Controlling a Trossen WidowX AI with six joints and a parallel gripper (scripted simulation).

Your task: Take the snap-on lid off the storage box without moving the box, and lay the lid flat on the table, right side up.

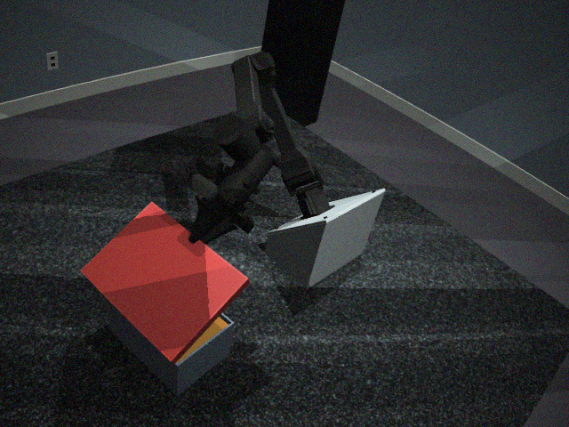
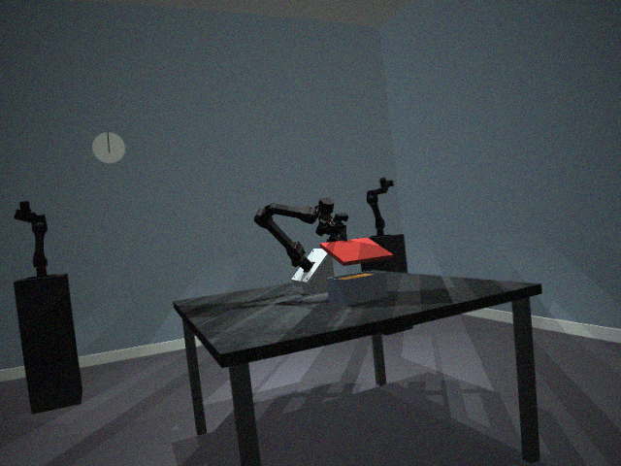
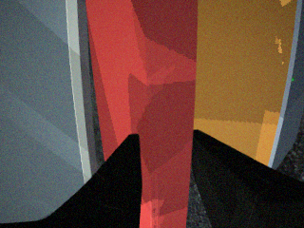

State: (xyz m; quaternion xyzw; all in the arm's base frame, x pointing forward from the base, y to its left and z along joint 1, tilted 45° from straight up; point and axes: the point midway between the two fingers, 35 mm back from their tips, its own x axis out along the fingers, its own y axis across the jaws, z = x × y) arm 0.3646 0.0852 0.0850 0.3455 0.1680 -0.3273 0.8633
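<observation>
My gripper tip is now 8 cm short of the red lid and 3 cm above it. Also, from my gripper tip: storage box 6 cm ahead, 19 cm below.
</observation>
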